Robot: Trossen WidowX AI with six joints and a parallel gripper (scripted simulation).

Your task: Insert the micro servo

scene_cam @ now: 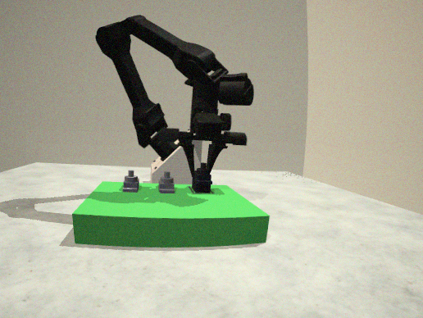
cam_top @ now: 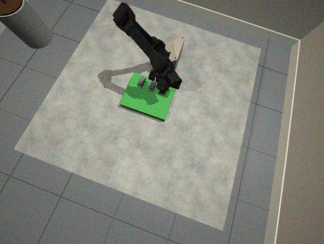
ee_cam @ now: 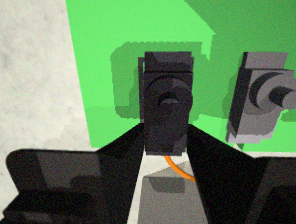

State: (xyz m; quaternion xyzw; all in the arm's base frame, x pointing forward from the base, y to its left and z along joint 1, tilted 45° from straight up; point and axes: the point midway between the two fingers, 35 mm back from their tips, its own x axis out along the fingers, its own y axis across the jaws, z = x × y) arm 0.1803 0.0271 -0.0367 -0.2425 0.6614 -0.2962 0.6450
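The green deck lies 120 mm ahead of my gripper tip, 80 mm to the right of it and 50 mm below it.
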